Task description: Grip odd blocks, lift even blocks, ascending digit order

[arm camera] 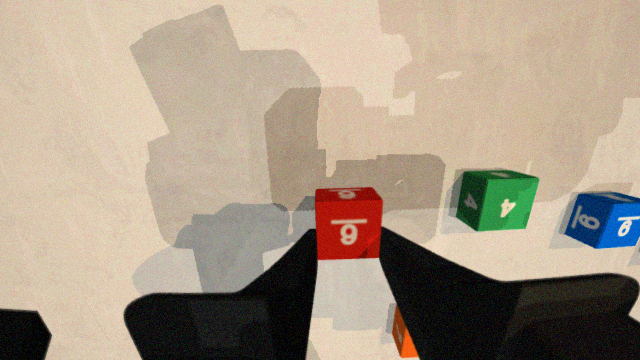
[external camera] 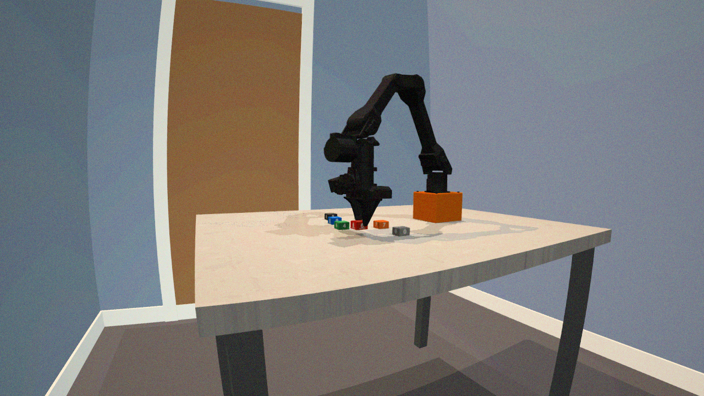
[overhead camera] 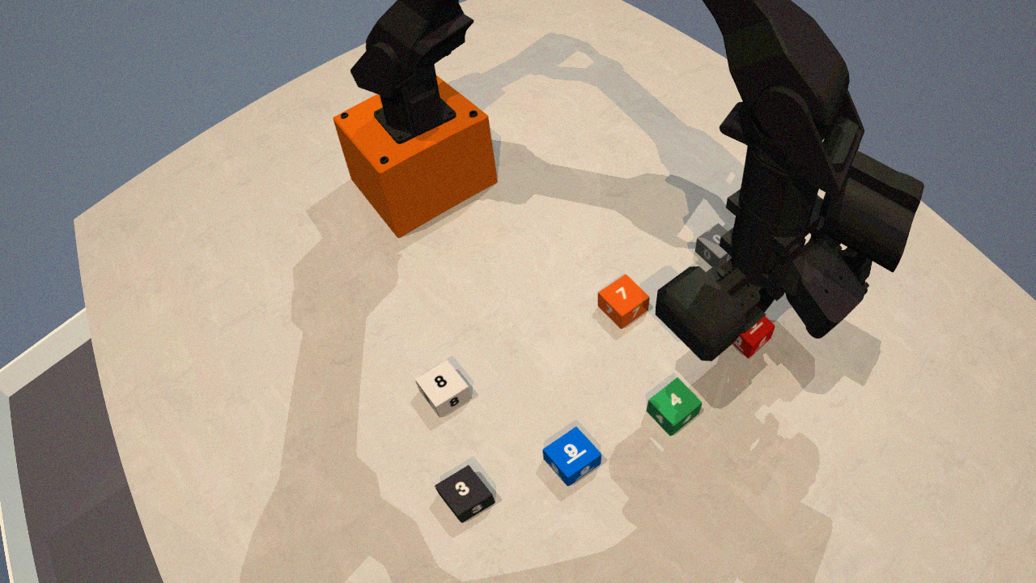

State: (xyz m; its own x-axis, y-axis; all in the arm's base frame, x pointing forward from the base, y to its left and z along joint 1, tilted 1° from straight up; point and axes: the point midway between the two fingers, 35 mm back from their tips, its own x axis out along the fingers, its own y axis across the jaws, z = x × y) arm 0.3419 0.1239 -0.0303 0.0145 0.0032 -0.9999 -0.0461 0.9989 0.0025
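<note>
Right now my gripper tip is 10 mm short of the red block. Also, from my gripper tip: green block: 20 mm ahead, 90 mm to the right, 10 mm below; then grey block: 90 mm behind, 50 mm to the left, 10 mm below; then orange 7 block: 90 mm behind, 60 mm to the right, 10 mm below.
</note>
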